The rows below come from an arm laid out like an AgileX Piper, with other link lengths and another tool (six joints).
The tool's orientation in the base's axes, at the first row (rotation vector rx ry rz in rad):
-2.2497, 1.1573, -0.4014
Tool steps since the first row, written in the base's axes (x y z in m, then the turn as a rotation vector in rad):
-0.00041, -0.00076, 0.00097, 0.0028, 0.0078, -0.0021
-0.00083, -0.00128, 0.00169, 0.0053, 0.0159, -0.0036
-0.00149, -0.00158, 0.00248, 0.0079, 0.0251, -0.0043
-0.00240, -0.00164, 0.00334, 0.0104, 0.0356, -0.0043
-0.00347, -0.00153, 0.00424, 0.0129, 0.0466, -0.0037
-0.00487, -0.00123, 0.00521, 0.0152, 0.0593, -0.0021
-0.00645, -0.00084, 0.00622, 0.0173, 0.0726, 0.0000
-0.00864, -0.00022, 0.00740, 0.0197, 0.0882, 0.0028
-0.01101, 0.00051, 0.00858, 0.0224, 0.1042, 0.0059
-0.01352, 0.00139, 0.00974, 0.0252, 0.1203, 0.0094
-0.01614, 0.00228, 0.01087, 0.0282, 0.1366, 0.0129
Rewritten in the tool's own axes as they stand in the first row. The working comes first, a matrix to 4 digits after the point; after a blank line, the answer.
The tool's axes in the first row as the columns of a matrix, in the base's axes (used below as rounded here):
0.5801, -0.6428, 0.5003
-0.8146, -0.4616, 0.3513
0.0051, -0.6113, -0.7914

0.00039, 0.00002, -0.00124, -0.0047, -0.0041, 0.0058
0.00057, 0.00009, -0.00220, -0.0099, -0.0085, 0.0111
0.00044, 0.00017, -0.00326, -0.0159, -0.0140, 0.0162
-0.00004, 0.00026, -0.00442, -0.0230, -0.0205, 0.0211
-0.00074, 0.00034, -0.00563, -0.0305, -0.0275, 0.0258
-0.00180, 0.00051, -0.00699, -0.0395, -0.0359, 0.0301
-0.00303, 0.00073, -0.00844, -0.0491, -0.0446, 0.0342
-0.00480, 0.00113, -0.01026, -0.0604, -0.0551, 0.0386
-0.00676, 0.00160, -0.01212, -0.0719, -0.0661, 0.0431
-0.00893, 0.00209, -0.01398, -0.0833, -0.0775, 0.0474
-0.01116, 0.00268, -0.01588, -0.0948, -0.0891, 0.0519

